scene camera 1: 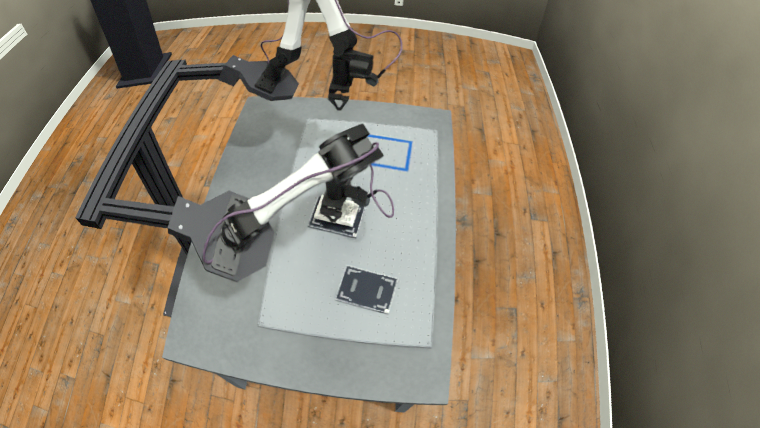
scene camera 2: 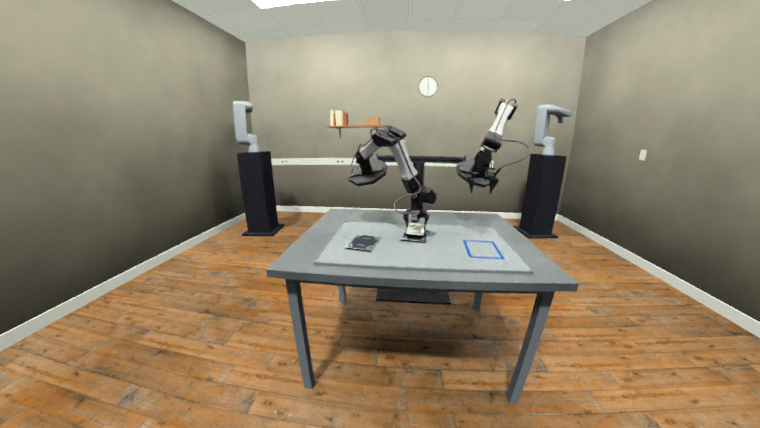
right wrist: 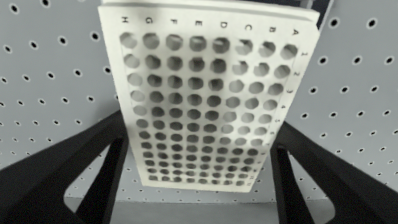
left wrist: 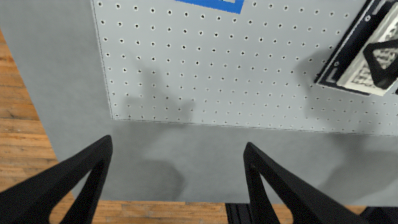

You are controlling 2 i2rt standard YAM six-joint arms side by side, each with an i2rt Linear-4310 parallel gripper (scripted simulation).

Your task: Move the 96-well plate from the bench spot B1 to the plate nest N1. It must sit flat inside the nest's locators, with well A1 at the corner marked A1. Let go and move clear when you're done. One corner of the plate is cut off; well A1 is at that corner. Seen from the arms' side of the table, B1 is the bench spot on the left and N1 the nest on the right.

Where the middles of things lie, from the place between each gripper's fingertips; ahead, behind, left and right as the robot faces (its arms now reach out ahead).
Labels:
The white 96-well plate (right wrist: 196,124) lies right at my right hand (scene camera 1: 336,210).
Right now the white 96-well plate is 320 mm to the right of my left hand (scene camera 1: 341,101) and 200 mm below it.

